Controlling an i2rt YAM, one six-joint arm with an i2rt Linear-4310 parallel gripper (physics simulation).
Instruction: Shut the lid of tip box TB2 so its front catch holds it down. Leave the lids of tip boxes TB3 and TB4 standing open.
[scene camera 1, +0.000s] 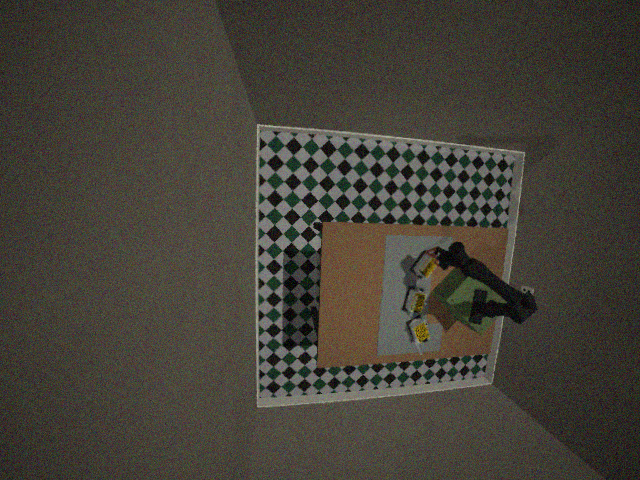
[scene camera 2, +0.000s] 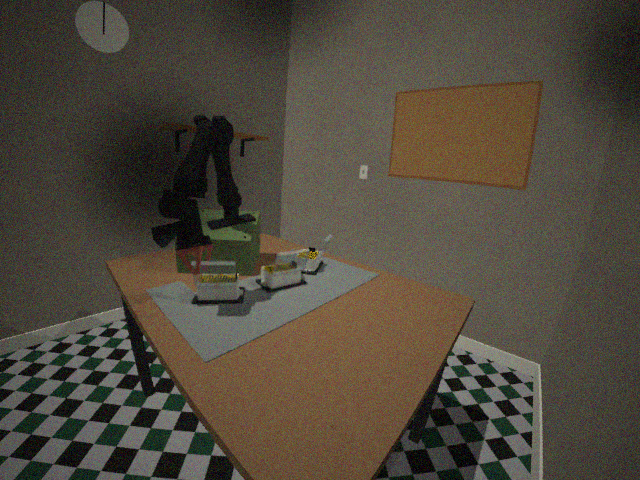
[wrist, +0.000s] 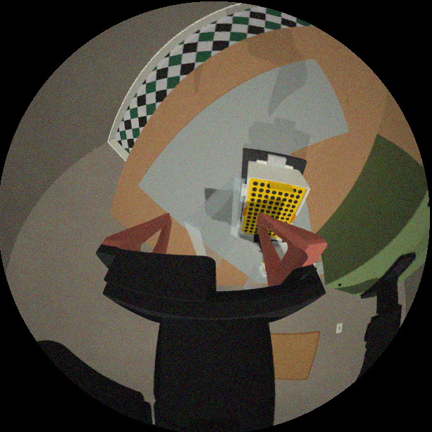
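Seen in the pictures: gripper, fingertip midpoint: (scene camera 1: 429, 256) (scene camera 2: 201, 272); arm's base, link origin: (scene camera 1: 477, 306) (scene camera 2: 231, 222).
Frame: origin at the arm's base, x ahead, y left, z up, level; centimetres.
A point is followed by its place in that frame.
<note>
TB2 (scene camera 1: 426, 265) @[x 37.7, y -17.6, z -3.1 cm] (scene camera 2: 218, 290) @[x 33.9, y -17.6, z -13.7 cm] (wrist: 272, 175) is the white box with yellow perforated tip rack nearest the gripper. Its clear lid (scene camera 2: 217, 266) @[x 38.3, y -18.8, z -4.2 cm] (wrist: 236, 206) stands open, seen nearly edge-on along the box's left side in the wrist view. My gripper (scene camera 1: 434, 253) @[x 34.9, y -22.6, z -6.5 cm] (scene camera 2: 201, 265) @[x 34.9, y -22.6, z -6.5 cm] (wrist: 213, 217) is open and empty, with red fingers above TB2's lid side; the right fingertip overlaps the rack in the wrist view. Two similar boxes, one in the middle (scene camera 1: 415, 302) @[x 32.2, y 6.9, z -12.1 cm] (scene camera 2: 281, 277) @[x 34.9, y 4.4, z -13.5 cm] and one farther (scene camera 1: 419, 330) (scene camera 2: 311, 261), have open lids. I cannot read which is TB3 or TB4.
The boxes stand in a row on a grey-blue mat (scene camera 1: 391, 310) @[x 43.1, y 16.0, z -17.8 cm] (scene camera 2: 248, 330) @[x 52.2, y -16.1, z -17.8 cm] (wrist: 210, 145) on the brown table (scene camera 1: 351, 294) @[x 71.0, y 9.7, z -18.1 cm] (scene camera 2: 320, 392) @[x 78.2, y -13.4, z -18.1 cm]. A green block (scene camera 1: 467, 291) @[x 7.5, y -7.1, z -2.5 cm] (scene camera 2: 235, 253) @[x 15.7, y -4.6, z -9.0 cm] (wrist: 385, 185) under the arm's base stands beside the row.
</note>
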